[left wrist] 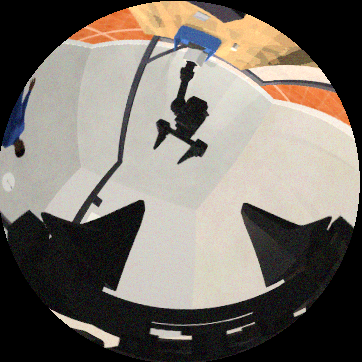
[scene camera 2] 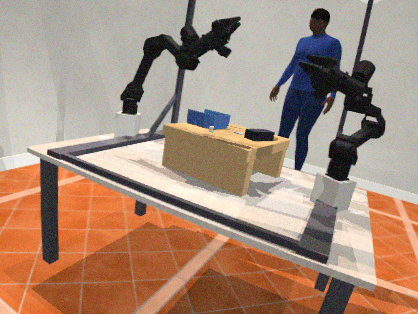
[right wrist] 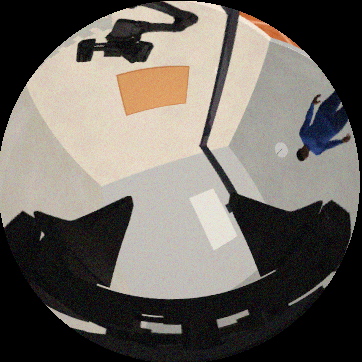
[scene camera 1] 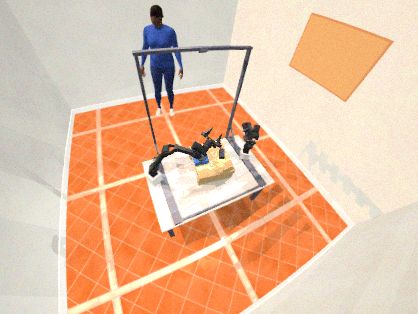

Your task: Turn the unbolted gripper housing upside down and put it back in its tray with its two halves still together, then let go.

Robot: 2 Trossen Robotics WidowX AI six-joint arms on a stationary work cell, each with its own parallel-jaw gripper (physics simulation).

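Frame: origin at the left arm's base, x ahead, y left, z up, level; centimetres.
Seen in the pictures: left gripper, fingertip midpoint: (left wrist: 194,207) (scene camera 2: 302,59) (right wrist: 109,57) (scene camera 1: 243,136); right gripper, fingertip midpoint: (left wrist: 164,155) (scene camera 2: 240,20) (right wrist: 181,199) (scene camera 1: 217,130); left arm's base at its link origin: (scene camera 2: 336,177) (scene camera 1: 245,151); right arm's base at its link origin: (left wrist: 191,62) (scene camera 2: 128,113) (scene camera 1: 153,173).
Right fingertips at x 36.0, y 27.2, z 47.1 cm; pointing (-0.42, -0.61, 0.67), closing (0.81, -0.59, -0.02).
Note:
Pixels of each thing's top centre, then the offset from my right fingertips to it.
- blue tray at its top centre: (left wrist: 191,50) (scene camera 2: 209,112) (scene camera 1: 200,156) dx +10.9, dy -0.2, dz -35.8 cm
- black box at its top centre: (scene camera 2: 260,130) (scene camera 1: 222,152) dx -9.2, dy -11.5, dz -37.9 cm
- small white piece at its top centre: (left wrist: 233,48) (scene camera 2: 211,126) dx -0.6, dy +4.8, dz -39.4 cm
The blue tray (scene camera 1: 200,161) (scene camera 2: 216,120) (left wrist: 197,36) stands on the wooden bench, towards its left end in both scene views. Its walls hide what lies inside, and I cannot make out the gripper housing in any view. My left gripper (scene camera 2: 304,61) (left wrist: 194,207) is open and empty, high above the bench's right side in scene camera 2. My right gripper (scene camera 1: 214,136) (scene camera 2: 239,21) (left wrist: 164,155) (right wrist: 181,199) is open and empty, raised high above the bench and pointing upward. Neither gripper touches the tray.
The wooden bench (scene camera 1: 216,175) (scene camera 2: 205,160) stands on the white table. A black box (scene camera 1: 221,153) (scene camera 2: 259,135) (left wrist: 220,9) sits on its right part. A small white piece (scene camera 2: 211,129) (left wrist: 234,46) lies near the tray. A dark frame (scene camera 1: 192,49) arches over the table; a person (scene camera 1: 162,50) stands behind.

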